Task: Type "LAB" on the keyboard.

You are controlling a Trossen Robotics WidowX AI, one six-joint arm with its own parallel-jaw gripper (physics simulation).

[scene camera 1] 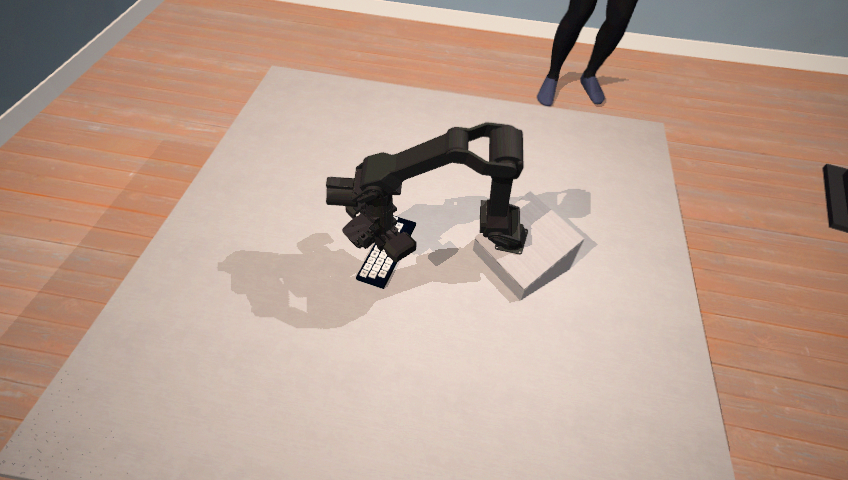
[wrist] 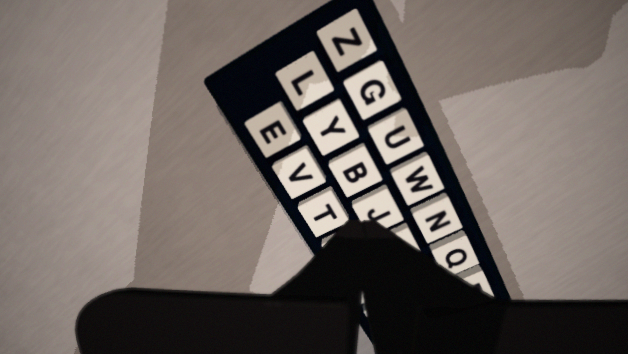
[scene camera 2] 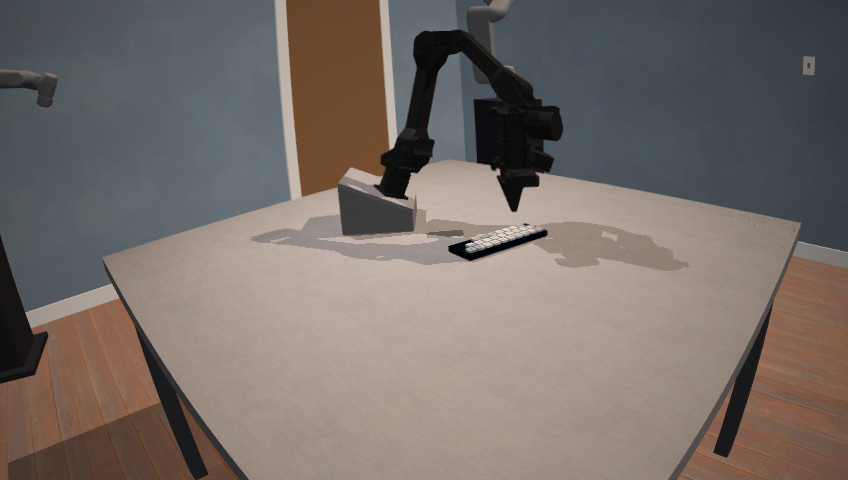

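Seen in the pictures: gripper, fingertip midpoint: [scene camera 1: 381,249] [wrist: 360,234] [scene camera 2: 513,211]; arm's base, origin of the base link: [scene camera 1: 511,239] [scene camera 2: 390,192].
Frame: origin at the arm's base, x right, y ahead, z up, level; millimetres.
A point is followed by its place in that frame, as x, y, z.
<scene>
The dark navy keyboard [scene camera 1: 376,265] {-166, 271, -57} [scene camera 2: 461,249] {-7, 277, -62} [wrist: 240,87] {-200, 244, -62} with cream letter keys lies flat on the table. In the wrist view the L key [wrist: 304,80] {-191, 268, -57} is at the upper left end of the middle row. The B key [wrist: 355,171] {-151, 270, -57} is in the same row, after Y and before J. The A key does not show in the wrist view; the fingers cover part of the keyboard. My gripper [scene camera 2: 514,208] {-147, 267, -15} [wrist: 360,234] {-147, 267, -15} is shut and empty. Its tips are above the keyboard, apart from the keys, and overlap the lower edge of the J key in the wrist view.
The arm stands on a grey wedge-shaped block [scene camera 1: 535,249] {-12, -59, 9} [scene camera 2: 374,214] {63, 40, -31} on the table [scene camera 1: 416,386] {-389, 68, -74} [scene camera 2: 416,356] {245, 546, -75}. A person's legs [scene camera 1: 565,47] show beyond the table's far edge. Other grey robot arms [scene camera 2: 482,35] [scene camera 2: 44,89] stand in the background.
</scene>
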